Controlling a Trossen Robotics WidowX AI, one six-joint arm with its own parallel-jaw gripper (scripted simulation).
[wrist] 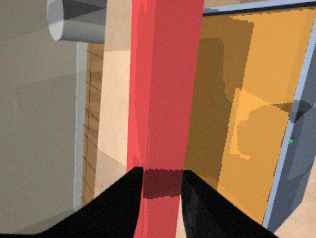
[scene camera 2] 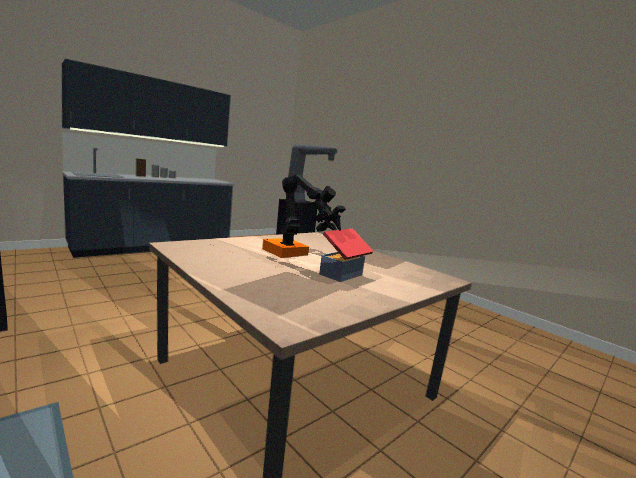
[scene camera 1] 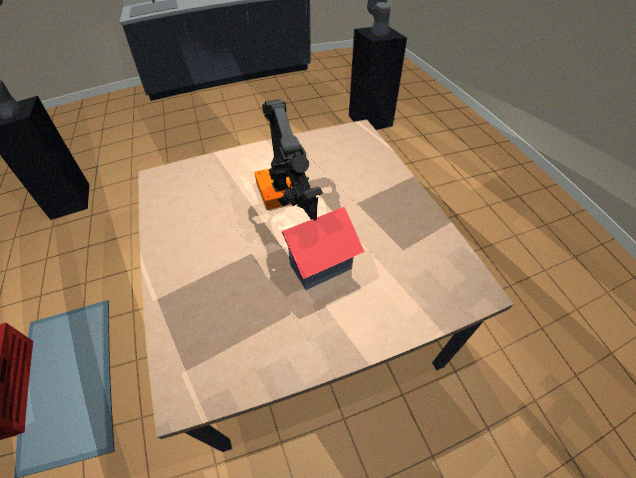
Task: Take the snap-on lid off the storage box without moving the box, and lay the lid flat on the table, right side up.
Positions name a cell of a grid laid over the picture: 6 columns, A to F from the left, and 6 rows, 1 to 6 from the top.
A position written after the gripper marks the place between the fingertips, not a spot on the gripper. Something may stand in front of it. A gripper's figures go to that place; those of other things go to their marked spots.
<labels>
The gripper (scene camera 1: C3): 120 cm from the lens. A red lid (scene camera 1: C4) is 118 cm from the lens. A blue-grey storage box (scene camera 1: D4): 128 cm from the lens.
</labels>
